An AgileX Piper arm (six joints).
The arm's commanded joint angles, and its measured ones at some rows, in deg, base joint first. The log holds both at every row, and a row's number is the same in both.
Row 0, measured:
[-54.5, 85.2, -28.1, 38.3, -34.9, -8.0]
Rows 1 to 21, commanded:
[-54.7, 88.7, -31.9, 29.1, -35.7, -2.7]
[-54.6, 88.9, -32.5, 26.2, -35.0, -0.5]
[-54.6, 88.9, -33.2, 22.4, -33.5, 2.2]
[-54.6, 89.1, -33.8, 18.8, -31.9, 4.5]
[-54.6, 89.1, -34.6, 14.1, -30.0, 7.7]
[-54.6, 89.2, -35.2, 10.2, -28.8, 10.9]
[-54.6, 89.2, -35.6, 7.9, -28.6, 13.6]
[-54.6, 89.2, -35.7, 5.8, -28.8, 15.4]
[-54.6, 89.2, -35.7, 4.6, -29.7, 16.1]
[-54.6, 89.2, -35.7, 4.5, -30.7, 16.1]
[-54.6, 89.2, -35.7, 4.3, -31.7, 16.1]
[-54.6, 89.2, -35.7, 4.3, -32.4, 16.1]
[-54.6, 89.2, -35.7, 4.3, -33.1, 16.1]
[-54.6, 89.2, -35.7, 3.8, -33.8, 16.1]
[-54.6, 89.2, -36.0, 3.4, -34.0, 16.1]
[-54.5, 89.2, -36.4, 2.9, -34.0, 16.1]
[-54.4, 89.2, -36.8, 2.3, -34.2, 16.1]
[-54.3, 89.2, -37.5, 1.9, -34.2, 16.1]
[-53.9, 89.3, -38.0, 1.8, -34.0, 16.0]
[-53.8, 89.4, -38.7, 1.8, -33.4, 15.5]
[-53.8, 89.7, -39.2, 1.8, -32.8, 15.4]
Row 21, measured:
[-54.6, 89.1, -36.8, 4.3, -31.8, 15.7]
